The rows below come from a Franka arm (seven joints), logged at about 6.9 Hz.
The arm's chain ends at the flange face. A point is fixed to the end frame.
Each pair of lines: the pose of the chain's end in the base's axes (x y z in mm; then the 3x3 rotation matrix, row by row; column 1 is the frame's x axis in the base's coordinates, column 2 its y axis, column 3 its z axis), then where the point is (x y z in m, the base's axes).
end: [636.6 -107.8 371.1], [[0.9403 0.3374 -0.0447], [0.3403 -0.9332 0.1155], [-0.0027 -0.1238 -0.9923]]
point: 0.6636 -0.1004 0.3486
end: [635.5 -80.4 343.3], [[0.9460 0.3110 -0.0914], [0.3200 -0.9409 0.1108], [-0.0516 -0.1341 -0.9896]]
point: 0.6615 -0.0737 0.3194
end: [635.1 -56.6 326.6], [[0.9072 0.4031 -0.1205], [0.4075 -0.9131 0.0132], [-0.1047 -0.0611 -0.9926]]
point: 0.6599 -0.0495 0.3015
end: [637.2 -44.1 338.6], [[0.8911 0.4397 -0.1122], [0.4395 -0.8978 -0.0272], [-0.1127 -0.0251 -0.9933]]
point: 0.6619 -0.0369 0.3135
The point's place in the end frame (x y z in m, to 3 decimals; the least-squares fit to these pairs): 0.028 0.005 0.022
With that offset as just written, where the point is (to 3 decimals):
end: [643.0 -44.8 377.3], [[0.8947 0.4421 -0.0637], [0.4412 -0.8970 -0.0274], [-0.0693 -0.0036 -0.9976]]
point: 0.669 -0.038 0.353
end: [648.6 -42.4 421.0], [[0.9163 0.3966 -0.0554], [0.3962 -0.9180 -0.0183], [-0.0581 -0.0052 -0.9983]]
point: 0.675 -0.036 0.397
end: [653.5 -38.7 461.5], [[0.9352 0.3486 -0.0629], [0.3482 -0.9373 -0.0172], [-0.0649 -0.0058 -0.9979]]
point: 0.680 -0.034 0.438
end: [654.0 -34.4 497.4], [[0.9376 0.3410 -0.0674], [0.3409 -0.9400 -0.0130], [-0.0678 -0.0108 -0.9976]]
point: 0.680 -0.030 0.474
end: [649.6 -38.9 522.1], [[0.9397 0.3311 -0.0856], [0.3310 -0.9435 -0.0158], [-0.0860 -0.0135 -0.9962]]
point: 0.676 -0.035 0.498
